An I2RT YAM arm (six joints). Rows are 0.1 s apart.
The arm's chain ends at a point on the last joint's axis. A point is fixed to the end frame.
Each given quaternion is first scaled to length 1.
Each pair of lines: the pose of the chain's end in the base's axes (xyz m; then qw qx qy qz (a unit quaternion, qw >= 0)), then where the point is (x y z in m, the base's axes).
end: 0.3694 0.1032 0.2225 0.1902 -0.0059 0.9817 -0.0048
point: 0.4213 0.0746 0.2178
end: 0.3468 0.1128 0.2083 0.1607 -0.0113 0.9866 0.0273
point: 0.3989 0.0859 0.1987
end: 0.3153 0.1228 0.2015 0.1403 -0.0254 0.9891 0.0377
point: 0.3678 0.0977 0.1894
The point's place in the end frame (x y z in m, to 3 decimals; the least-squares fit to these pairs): -0.046 -0.029 0.024
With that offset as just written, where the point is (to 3 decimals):
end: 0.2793 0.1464 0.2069 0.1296 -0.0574 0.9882 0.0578
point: 0.333 0.125 0.193
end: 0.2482 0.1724 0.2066 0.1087 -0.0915 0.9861 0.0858
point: 0.303 0.156 0.190
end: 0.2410 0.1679 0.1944 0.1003 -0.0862 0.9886 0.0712
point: 0.295 0.151 0.177
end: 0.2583 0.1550 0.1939 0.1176 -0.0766 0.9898 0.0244
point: 0.313 0.135 0.181
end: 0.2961 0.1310 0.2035 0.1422 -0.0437 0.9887 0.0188
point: 0.349 0.107 0.193
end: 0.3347 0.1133 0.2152 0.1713 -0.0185 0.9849 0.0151
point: 0.387 0.087 0.207
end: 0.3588 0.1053 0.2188 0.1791 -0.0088 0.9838 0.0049
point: 0.411 0.077 0.212
